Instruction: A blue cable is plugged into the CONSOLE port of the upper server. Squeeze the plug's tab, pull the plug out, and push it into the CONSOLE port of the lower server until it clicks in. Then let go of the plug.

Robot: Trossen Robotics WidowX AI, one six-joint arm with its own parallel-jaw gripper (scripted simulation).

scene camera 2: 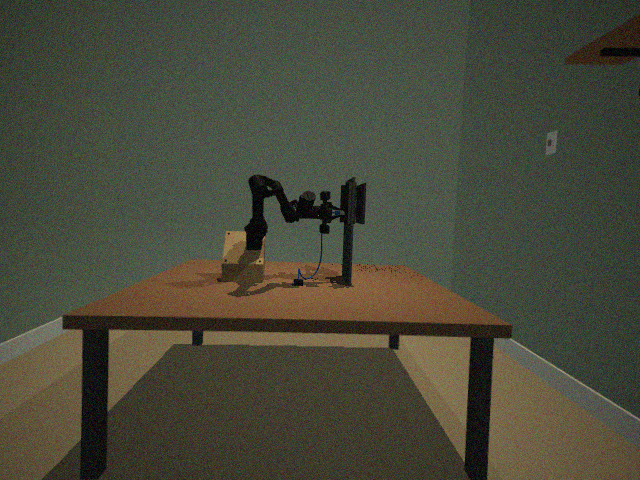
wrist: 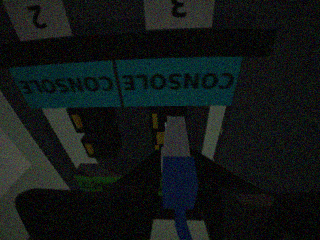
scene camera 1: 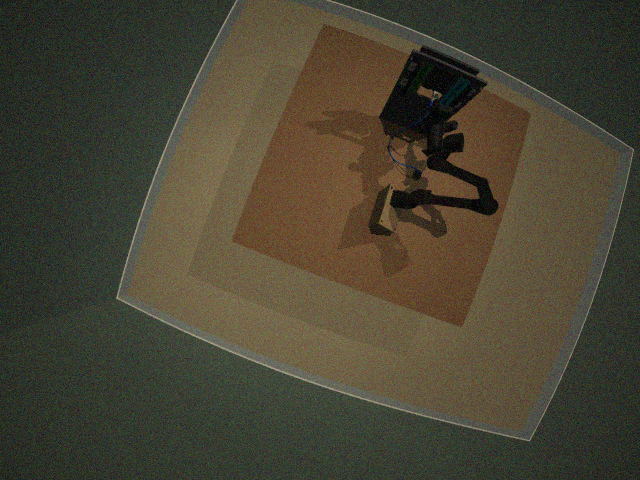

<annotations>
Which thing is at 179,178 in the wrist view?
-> A blue plug.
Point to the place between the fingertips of my gripper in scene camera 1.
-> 434,100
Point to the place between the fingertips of my gripper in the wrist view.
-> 175,155
</annotations>
